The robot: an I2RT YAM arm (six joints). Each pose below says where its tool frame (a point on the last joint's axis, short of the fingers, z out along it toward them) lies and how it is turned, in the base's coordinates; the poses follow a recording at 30 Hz.
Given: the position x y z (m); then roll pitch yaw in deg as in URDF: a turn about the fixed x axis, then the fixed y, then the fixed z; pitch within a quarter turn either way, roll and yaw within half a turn.
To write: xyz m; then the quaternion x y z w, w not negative. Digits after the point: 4 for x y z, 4 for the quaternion.
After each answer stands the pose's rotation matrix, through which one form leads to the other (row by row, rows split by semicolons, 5 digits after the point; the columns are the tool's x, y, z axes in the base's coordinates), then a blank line. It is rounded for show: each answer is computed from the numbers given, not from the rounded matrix.
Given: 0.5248 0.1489 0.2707 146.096 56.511 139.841
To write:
0.5248 0.1489 0.2707 0.1596 0.8387 0.0857 0.5135
-0.42170 0.17972 0.88875; 0.35585 0.93433 -0.02010; -0.83399 0.30778 -0.45796

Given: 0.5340 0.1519 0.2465 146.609 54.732 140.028
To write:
0.5340 0.1519 0.2465 0.1666 0.8446 0.0893 0.5010
-0.44250 0.19202 0.87597; 0.37093 0.92852 -0.01616; -0.81646 0.31777 -0.48209

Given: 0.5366 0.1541 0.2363 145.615 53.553 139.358
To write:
0.5366 0.1541 0.2363 0.1713 0.8460 0.0980 0.4952
-0.45078 0.19281 0.87156; 0.38694 0.92210 -0.00385; -0.80441 0.33551 -0.49027

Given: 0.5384 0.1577 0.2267 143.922 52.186 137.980
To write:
0.5384 0.1577 0.2267 0.1790 0.8460 0.1097 0.4901
-0.45548 0.19539 0.86854; 0.41040 0.91185 0.01009; -0.79001 0.36105 -0.49552

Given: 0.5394 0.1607 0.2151 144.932 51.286 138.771
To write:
0.5394 0.1607 0.2151 0.1806 0.8505 0.1089 0.4819
-0.47038 0.20227 0.85897; 0.41220 0.91102 0.01120; -0.78028 0.35934 -0.51190

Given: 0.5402 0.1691 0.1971 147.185 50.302 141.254
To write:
0.5402 0.1691 0.1971 0.1748 0.8590 0.1060 0.4694
-0.49817 0.20079 0.84351; 0.39977 0.91644 0.01795; -0.76942 0.34615 -0.53681

